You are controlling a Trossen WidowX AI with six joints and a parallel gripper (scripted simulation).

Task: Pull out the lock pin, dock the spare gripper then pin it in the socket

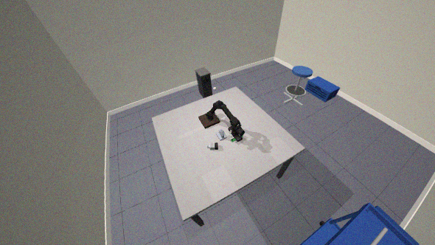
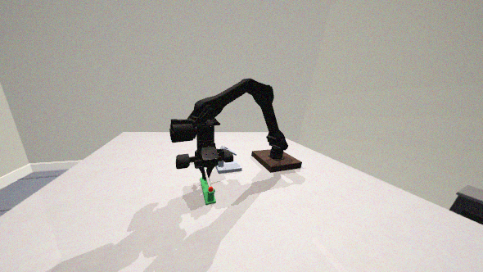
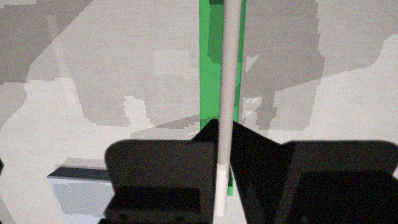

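The green pin rest lies 2 cm to the left of my gripper tip. The rest, counted from my gripper tip: spare gripper: 6 cm behind, 25 cm to the right; socket: 12 cm behind, 9 cm to the right, 3 cm above.
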